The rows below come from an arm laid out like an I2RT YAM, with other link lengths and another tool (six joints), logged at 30 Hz.
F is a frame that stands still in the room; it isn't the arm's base.
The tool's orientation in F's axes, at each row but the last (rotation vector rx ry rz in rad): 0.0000 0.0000 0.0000; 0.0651 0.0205 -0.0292; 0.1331 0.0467 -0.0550; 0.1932 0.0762 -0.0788; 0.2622 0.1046 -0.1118; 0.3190 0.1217 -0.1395
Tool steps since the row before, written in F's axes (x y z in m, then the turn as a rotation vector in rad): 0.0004 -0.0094 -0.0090 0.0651 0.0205 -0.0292; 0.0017 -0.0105 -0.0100 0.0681 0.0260 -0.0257; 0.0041 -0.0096 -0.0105 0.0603 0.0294 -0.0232; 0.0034 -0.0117 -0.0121 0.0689 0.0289 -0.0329; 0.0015 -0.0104 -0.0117 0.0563 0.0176 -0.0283; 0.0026 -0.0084 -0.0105 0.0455 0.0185 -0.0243
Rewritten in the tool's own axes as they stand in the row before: 0.0004 -0.0094 -0.0090 0.0651 0.0205 -0.0292; 0.0022 -0.0111 -0.0093 0.0679 0.0263 -0.0260; 0.0051 -0.0106 -0.0089 0.0598 0.0295 -0.0243; 0.0052 -0.0134 -0.0093 0.0692 0.0280 -0.0331; 0.0039 -0.0127 -0.0084 0.0573 0.0167 -0.0268; 0.0050 -0.0107 -0.0070 0.0460 0.0171 -0.0244
